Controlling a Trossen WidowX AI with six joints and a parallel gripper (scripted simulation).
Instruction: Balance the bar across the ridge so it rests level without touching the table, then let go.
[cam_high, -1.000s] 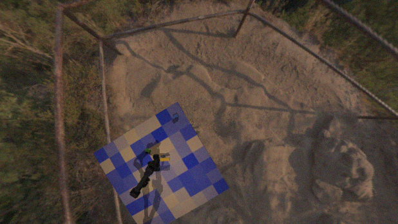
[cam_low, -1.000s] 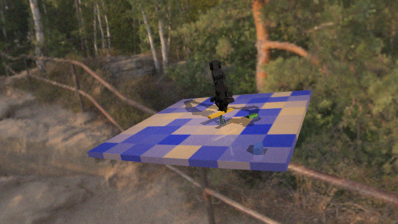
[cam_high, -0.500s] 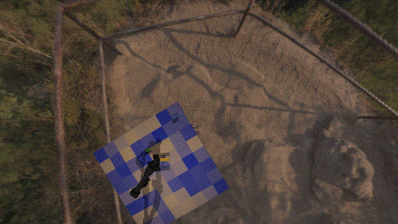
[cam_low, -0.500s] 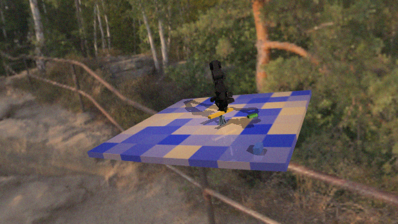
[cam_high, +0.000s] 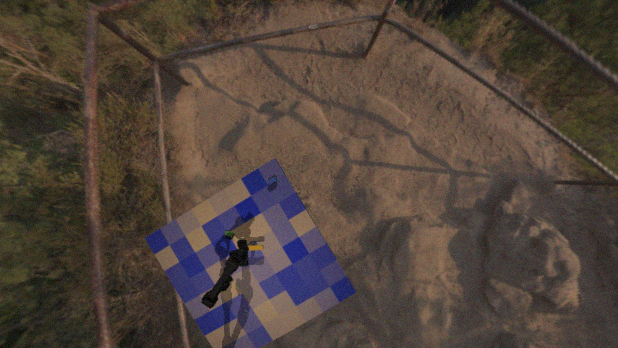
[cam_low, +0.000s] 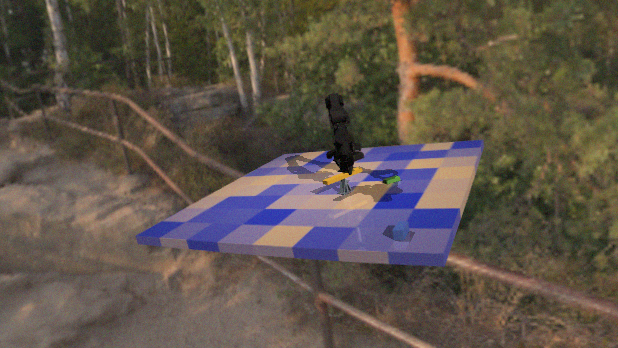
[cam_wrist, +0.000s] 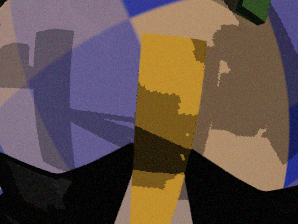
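The yellow bar lies 2 cm ahead of my gripper tip and 1 cm to the right of it. Round my gripper tip: blue cube 43 cm ahead, 35 cm to the left, 6 cm below; green block 10 cm behind, 16 cm to the left, 6 cm below.
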